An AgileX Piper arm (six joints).
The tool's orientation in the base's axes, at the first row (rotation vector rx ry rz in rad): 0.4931, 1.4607, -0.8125
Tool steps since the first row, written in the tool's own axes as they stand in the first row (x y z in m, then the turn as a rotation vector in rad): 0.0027, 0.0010, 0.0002, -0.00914, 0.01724, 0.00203; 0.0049, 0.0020, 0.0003, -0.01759, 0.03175, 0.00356; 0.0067, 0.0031, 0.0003, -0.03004, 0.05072, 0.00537; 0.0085, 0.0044, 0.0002, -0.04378, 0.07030, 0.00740; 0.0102, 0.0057, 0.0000, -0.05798, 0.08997, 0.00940; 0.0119, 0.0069, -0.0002, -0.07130, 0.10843, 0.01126; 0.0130, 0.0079, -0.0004, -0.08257, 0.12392, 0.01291; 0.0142, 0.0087, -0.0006, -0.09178, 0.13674, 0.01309; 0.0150, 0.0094, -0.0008, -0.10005, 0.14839, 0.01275; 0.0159, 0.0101, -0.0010, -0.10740, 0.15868, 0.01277; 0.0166, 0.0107, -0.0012, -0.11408, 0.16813, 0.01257; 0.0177, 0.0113, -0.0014, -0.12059, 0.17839, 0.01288; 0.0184, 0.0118, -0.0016, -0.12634, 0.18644, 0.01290
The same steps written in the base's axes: 0.0007, 0.0000, -0.0028, 0.01478, 0.01140, 0.00605; 0.0013, 0.0002, -0.0051, 0.02715, 0.02126, 0.01186; 0.0020, 0.0006, -0.0071, 0.04331, 0.03456, 0.02083; 0.0027, 0.0012, -0.0091, 0.06017, 0.04832, 0.03096; 0.0034, 0.0019, -0.0110, 0.07711, 0.06224, 0.04153; 0.0040, 0.0025, -0.0129, 0.09299, 0.07532, 0.05144; 0.0045, 0.0031, -0.0142, 0.10639, 0.08625, 0.05986; 0.0049, 0.0035, -0.0155, 0.11667, 0.09614, 0.06661; 0.0052, 0.0040, -0.0165, 0.12567, 0.10549, 0.07261; 0.0055, 0.0044, -0.0175, 0.13384, 0.11351, 0.07797; 0.0058, 0.0048, -0.0183, 0.14118, 0.12103, 0.08282; 0.0060, 0.0052, -0.0195, 0.14946, 0.12867, 0.08739; 0.0062, 0.0055, -0.0203, 0.15585, 0.13495, 0.09159
